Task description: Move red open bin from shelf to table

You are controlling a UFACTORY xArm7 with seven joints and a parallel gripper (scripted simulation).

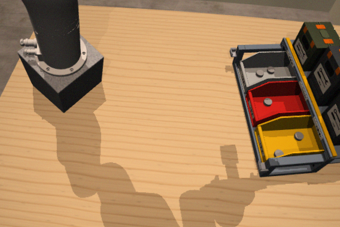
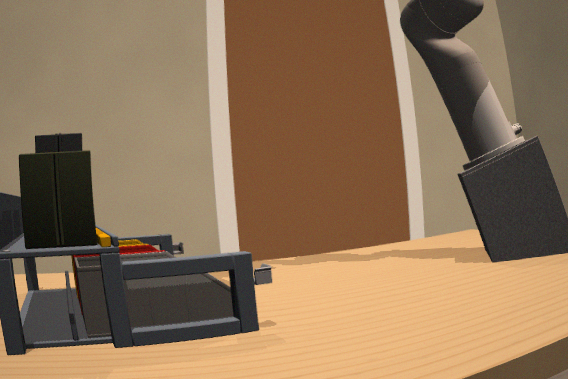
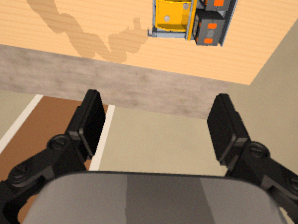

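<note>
My hand is 650 mm above the red open bin and 80 mm short of it. The rest, counted from my hand: dark box 550 mm below, 180 mm ahead, 100 mm to the left; then yellow open bin 650 mm below, 110 mm to the right, 70 mm ahead.
</note>
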